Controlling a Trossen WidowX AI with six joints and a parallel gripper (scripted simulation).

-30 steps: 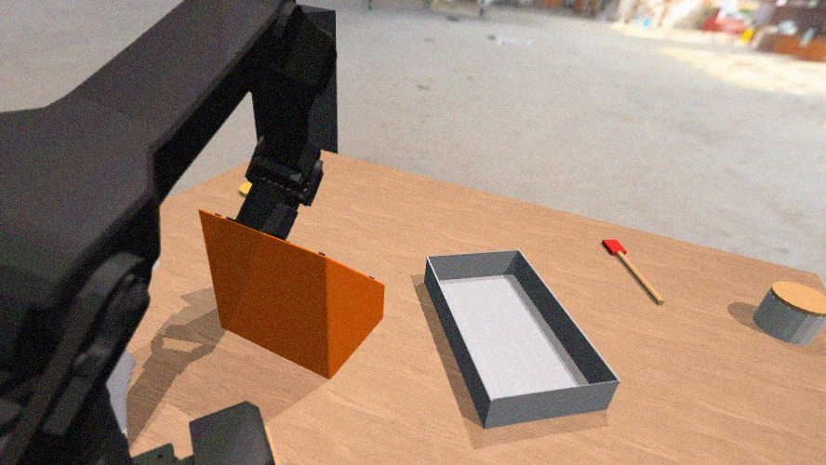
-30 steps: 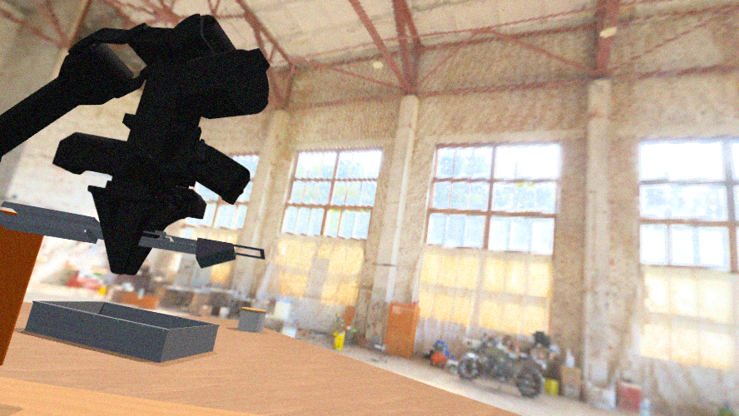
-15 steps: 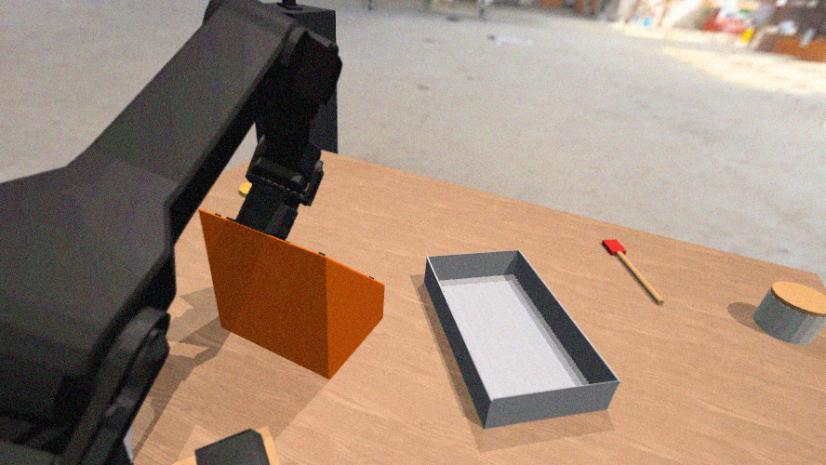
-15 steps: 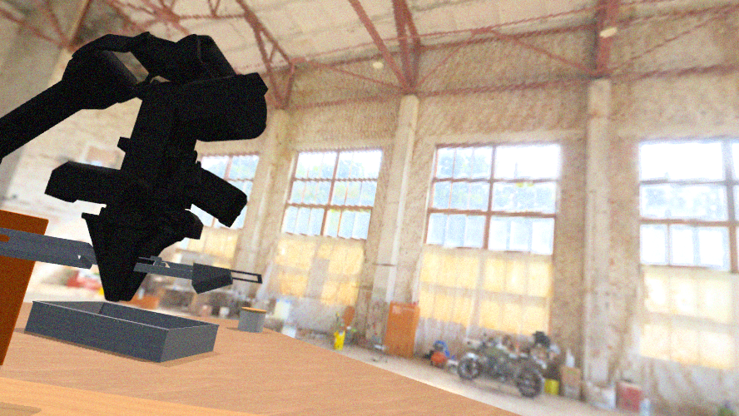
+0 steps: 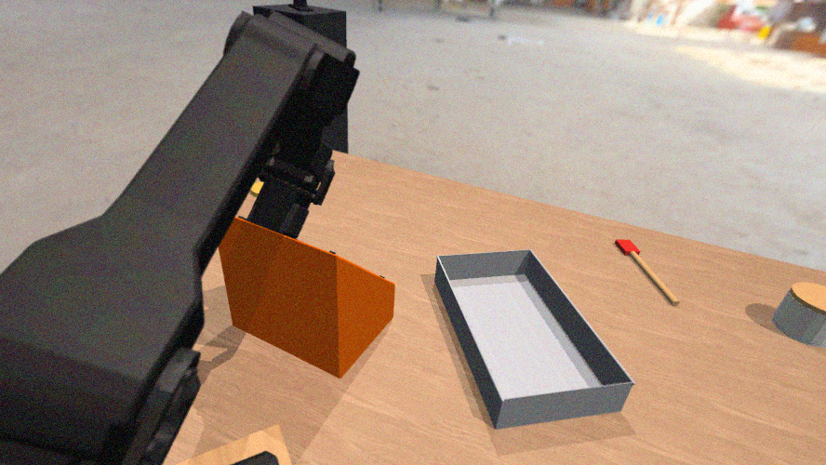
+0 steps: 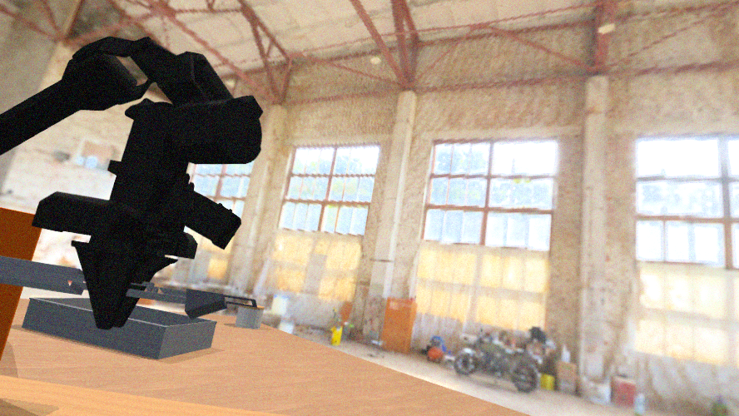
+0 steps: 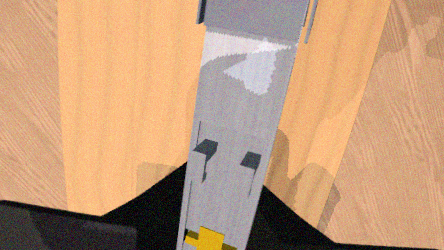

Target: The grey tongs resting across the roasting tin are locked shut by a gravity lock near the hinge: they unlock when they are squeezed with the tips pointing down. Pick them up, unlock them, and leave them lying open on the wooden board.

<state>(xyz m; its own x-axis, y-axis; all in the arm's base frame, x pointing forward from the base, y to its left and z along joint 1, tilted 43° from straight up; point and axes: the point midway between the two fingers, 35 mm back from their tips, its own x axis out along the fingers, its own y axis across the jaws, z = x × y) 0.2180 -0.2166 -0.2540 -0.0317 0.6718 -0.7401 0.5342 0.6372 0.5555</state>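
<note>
The wooden board is 100 mm below my gripper tip. Round my gripper tip: yellow lock piece 40 mm above; then grey roasting tin 510 mm to the left, 100 mm ahead, 80 mm below; then white puck 510 mm behind, 320 mm to the left, 90 mm below.
</note>
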